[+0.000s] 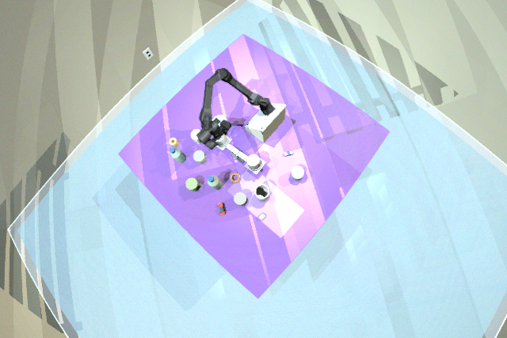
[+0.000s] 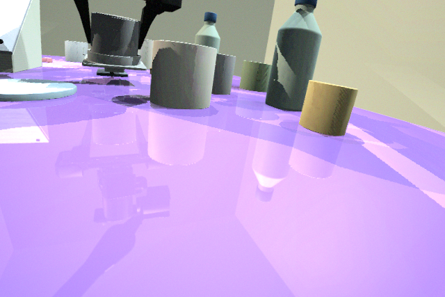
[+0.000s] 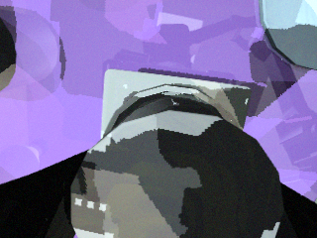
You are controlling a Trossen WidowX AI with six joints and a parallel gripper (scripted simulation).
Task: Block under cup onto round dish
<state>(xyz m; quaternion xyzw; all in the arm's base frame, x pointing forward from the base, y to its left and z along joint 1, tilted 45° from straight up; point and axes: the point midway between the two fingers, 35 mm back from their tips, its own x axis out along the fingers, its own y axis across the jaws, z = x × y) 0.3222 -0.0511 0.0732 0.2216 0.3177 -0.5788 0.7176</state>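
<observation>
My gripper tip is now 70 mm past the pale blue round dish, 120 mm to the left of it and 50 mm above it. Also, from my gripper tip: small balance: 20 mm behind, 130 mm to the left, 30 mm below; then pale block: 10 mm below; then tan cylinder: 240 mm ahead, 210 mm to the right, 30 mm below.
</observation>
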